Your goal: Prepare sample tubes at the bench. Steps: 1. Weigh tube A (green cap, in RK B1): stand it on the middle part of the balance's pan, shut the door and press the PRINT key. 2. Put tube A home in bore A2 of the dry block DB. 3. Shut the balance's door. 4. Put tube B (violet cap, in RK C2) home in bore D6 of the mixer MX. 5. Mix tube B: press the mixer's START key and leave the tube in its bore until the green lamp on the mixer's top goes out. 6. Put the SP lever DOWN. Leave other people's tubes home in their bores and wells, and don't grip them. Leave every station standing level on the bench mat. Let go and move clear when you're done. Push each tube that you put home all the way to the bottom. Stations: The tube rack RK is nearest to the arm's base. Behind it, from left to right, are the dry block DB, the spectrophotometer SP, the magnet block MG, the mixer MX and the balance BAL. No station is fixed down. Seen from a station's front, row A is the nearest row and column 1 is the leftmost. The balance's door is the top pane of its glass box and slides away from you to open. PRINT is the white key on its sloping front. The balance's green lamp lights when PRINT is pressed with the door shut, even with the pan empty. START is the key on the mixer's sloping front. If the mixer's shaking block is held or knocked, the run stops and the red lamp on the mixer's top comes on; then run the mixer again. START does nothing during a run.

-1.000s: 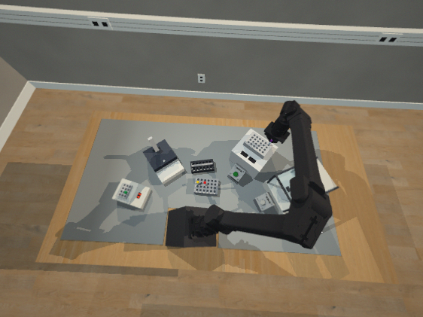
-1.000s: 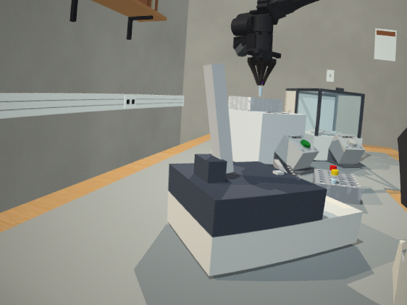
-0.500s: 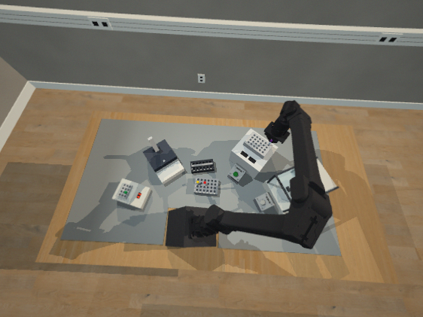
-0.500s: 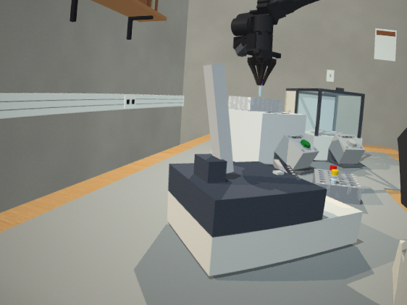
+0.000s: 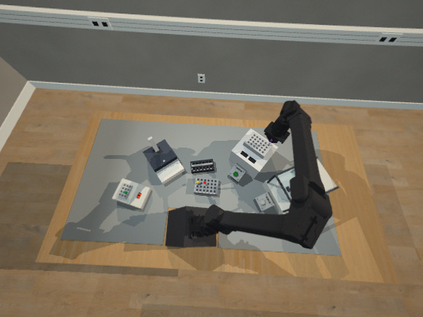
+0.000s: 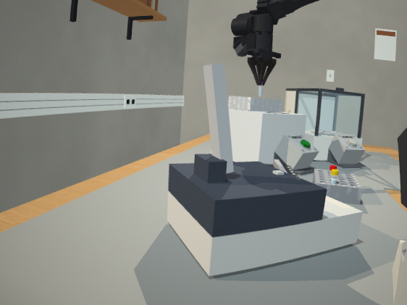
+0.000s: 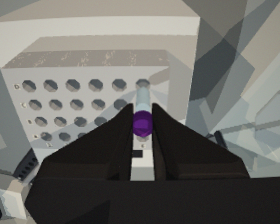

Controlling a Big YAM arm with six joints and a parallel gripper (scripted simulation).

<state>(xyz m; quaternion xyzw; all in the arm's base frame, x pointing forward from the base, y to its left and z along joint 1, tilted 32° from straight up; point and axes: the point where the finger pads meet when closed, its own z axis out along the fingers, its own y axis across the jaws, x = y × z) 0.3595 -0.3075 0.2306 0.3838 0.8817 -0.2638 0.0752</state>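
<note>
My hand is 2 cm above the violet-capped tube B. From my hand the other things lie so: balance door 24 cm behind, 5 cm to the right; mixer block 6 cm below, 5 cm to the left, 1 cm ahead; green start key 18 cm to the left, 14 cm below, 11 cm behind.
</note>
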